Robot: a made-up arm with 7 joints.
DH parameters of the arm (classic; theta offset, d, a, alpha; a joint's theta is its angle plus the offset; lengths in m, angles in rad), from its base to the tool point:
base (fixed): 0 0 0 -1.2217
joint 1: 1.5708 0 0 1.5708
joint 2: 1.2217 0 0 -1.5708
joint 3: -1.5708 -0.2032 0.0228 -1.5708
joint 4: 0 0 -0.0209 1.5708
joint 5: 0 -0.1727 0 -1.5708
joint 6: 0 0 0 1.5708
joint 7: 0 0 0 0
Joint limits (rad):
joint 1: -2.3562..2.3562
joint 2: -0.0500..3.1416
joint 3: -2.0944..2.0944
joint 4: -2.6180..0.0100
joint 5: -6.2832..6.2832
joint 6: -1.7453..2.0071
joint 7: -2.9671..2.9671
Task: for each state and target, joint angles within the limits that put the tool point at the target. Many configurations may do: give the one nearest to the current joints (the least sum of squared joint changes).
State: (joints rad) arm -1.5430 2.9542 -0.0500 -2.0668 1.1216 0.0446 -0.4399
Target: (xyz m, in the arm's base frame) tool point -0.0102 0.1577 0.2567
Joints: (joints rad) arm -1.2902 2.5128 -0.4276 -1.5356 1.1216 0.0446 -0.4399
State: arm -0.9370 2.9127 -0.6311 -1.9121 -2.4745 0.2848 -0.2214
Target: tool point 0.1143 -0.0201 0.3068
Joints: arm -0.2436 3.1416 0.0422 -1.2801 -2.4745 0.2848 -0.2214
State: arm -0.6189 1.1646 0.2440 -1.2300 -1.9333 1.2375 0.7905
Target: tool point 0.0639 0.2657 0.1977
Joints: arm -0.8213 1.5456 0.8652 -1.1768 -1.9333 1.2375 0.7905
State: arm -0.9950 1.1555 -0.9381 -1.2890 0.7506 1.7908 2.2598
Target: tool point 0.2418 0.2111 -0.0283
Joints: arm -0.7945 1.5519 -1.0105 -1.3402 0.7506 1.7908 2.2598
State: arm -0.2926 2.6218 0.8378 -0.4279 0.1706 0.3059 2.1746
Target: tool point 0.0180 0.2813 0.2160
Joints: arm -0.4390 1.7755 1.1471 -0.9403 0.1706 0.3059 2.1746
